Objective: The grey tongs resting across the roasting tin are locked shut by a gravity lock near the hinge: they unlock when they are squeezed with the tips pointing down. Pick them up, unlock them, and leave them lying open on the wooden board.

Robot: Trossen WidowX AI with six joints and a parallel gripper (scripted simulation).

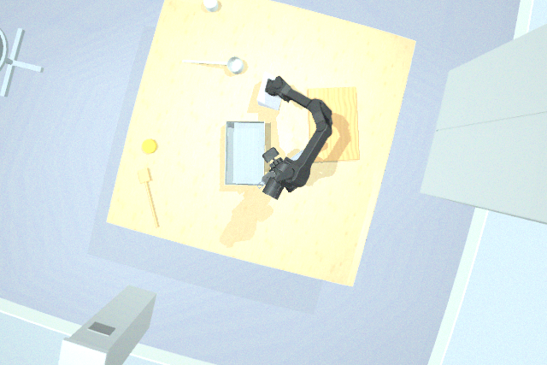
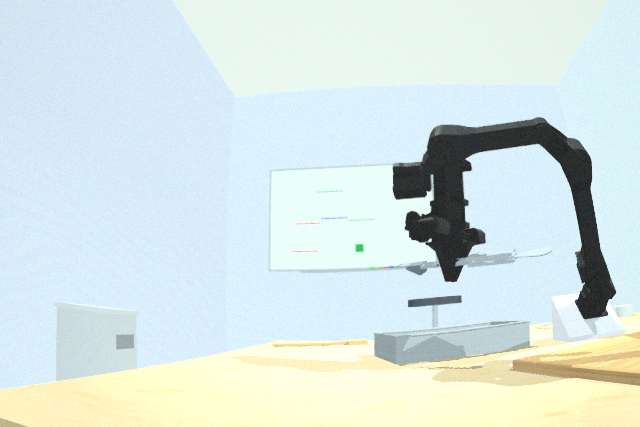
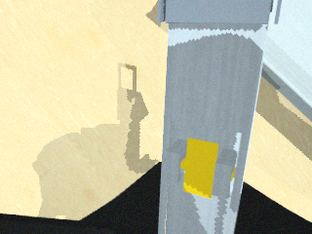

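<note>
The wooden board lies 28 cm behind my gripper tip, 20 cm to the left of it and 14 cm below it. Round my gripper tip: yellow lock piece: 2 cm ahead, 1 cm to the right, 4 cm above; roasting tin: 3 cm behind, 18 cm to the right, 12 cm below.
</note>
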